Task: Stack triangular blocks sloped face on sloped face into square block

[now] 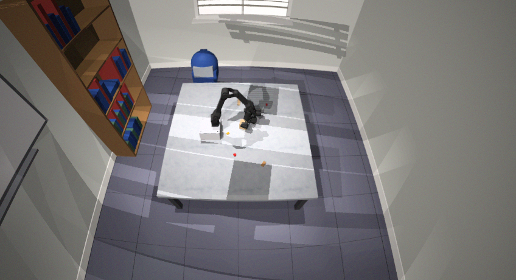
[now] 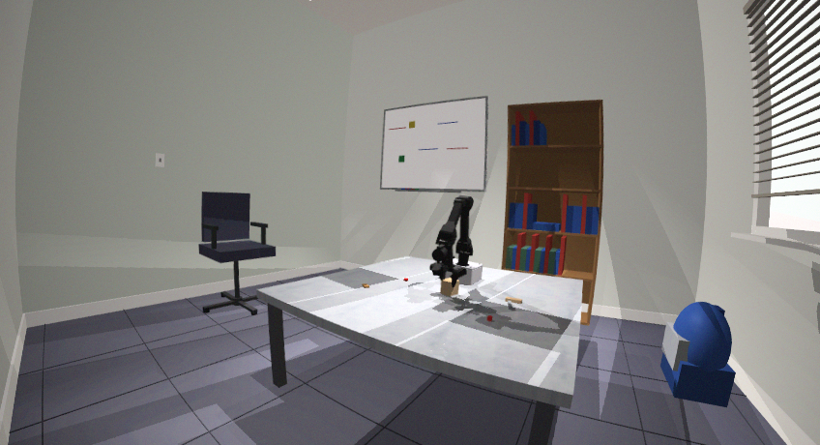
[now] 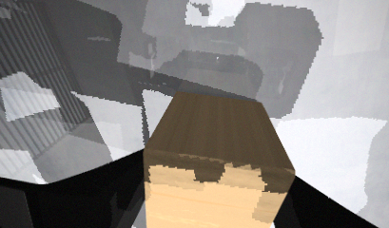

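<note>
Right now my gripper tip is 10 mm short of the wooden triangular block and 10 mm below it. Round my gripper tip: red cube (100 mm behind, 290 mm to the right, 40 mm below); grey bar (20 mm ahead, 310 mm to the left, 30 mm below); orange block (160 mm behind, 70 mm to the right, 40 mm below).
</note>
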